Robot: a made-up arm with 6 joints. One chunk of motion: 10 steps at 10 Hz.
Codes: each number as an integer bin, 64 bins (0 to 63) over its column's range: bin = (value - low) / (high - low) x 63, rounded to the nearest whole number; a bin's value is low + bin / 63 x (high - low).
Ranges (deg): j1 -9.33..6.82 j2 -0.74..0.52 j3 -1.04..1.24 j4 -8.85..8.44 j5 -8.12..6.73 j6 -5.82..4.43
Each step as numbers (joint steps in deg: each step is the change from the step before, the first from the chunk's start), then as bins.
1 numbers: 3.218 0.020 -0.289 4.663 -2.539 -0.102
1 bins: 49 38 21 49 24 35
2 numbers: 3.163 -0.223 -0.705 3.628 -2.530 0.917
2 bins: 49 26 9 45 24 41
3 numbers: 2.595 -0.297 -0.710 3.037 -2.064 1.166
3 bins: 47 22 9 43 26 43
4 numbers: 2.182 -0.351 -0.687 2.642 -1.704 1.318
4 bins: 45 19 10 42 27 44
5 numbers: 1.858 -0.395 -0.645 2.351 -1.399 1.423
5 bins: 44 17 11 41 29 45
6 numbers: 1.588 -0.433 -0.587 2.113 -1.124 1.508
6 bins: 43 15 13 40 30 45
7 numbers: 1.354 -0.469 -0.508 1.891 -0.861 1.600
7 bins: 42 14 15 39 31 46
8 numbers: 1.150 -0.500 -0.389 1.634 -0.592 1.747
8 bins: 41 12 18 38 32 47
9 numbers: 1.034 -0.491 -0.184 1.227 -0.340 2.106
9 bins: 40 12 24 37 33 49
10 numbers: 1.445 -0.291 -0.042 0.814 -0.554 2.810
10 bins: 42 22 28 35 32 53
